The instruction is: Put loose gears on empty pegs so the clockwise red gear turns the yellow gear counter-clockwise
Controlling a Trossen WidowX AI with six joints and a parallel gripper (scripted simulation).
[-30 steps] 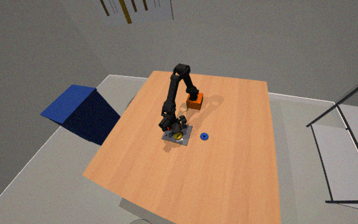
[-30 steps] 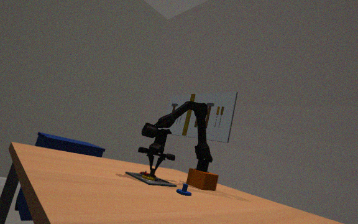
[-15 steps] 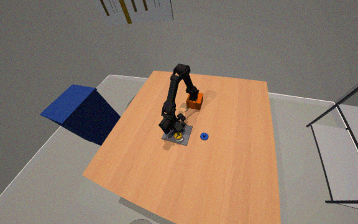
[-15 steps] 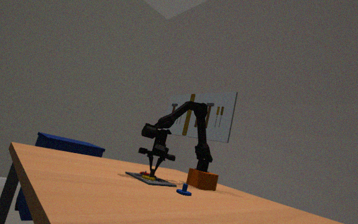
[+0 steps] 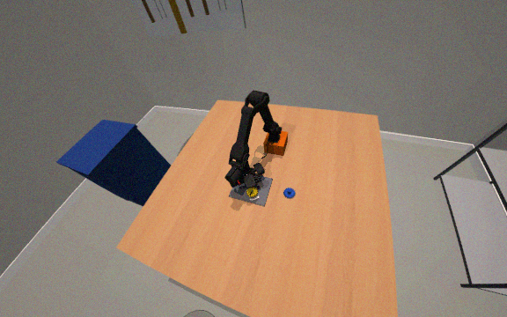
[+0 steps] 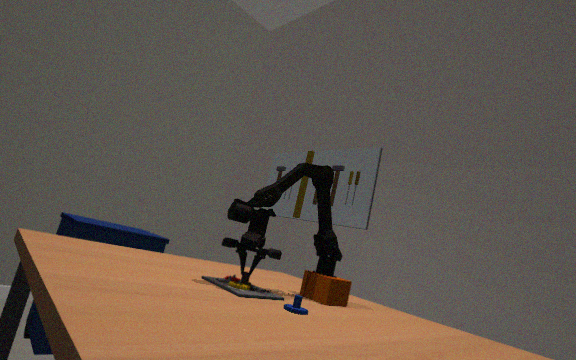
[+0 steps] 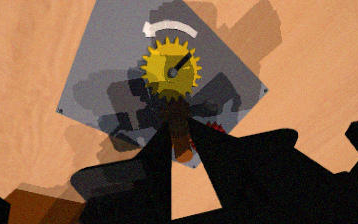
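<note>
Now: gripper tip 10 mm above the small dark brown gear. Also, from my gripper tip: small orange gear 30 mm behind, 30 mm to the right, 20 mm below; then yellow gear 40 mm ahead, 30 mm to the left, 20 mm below; then red gear 10 mm behind, 70 mm to the right, 20 mm below.
</note>
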